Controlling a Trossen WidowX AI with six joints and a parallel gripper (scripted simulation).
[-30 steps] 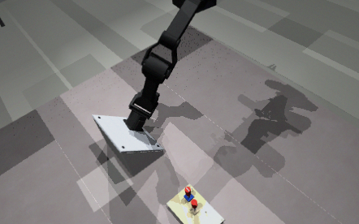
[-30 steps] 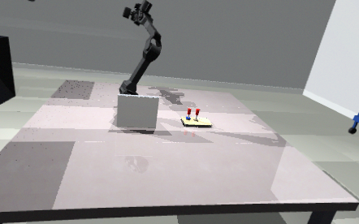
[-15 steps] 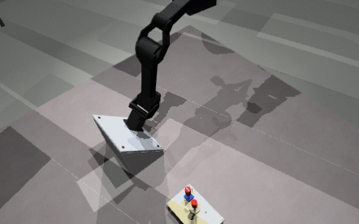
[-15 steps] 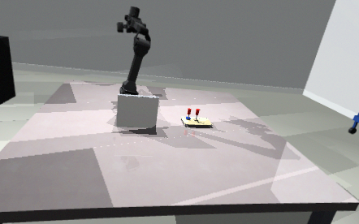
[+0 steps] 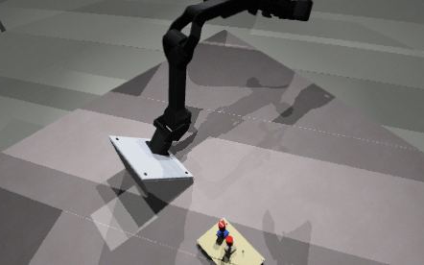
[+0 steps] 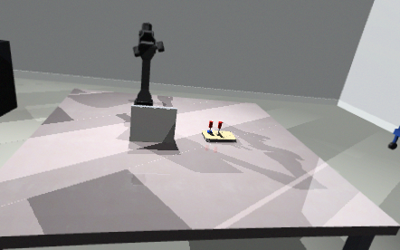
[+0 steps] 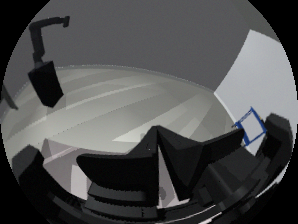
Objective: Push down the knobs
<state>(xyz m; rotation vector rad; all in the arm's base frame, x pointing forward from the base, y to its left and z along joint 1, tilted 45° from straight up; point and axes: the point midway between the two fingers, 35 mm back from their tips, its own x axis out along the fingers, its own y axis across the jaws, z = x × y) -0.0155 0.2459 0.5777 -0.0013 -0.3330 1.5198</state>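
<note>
Right now the red knob is 42 cm ahead of my gripper tip, 59 cm to the right of it and 21 cm below it.
</note>
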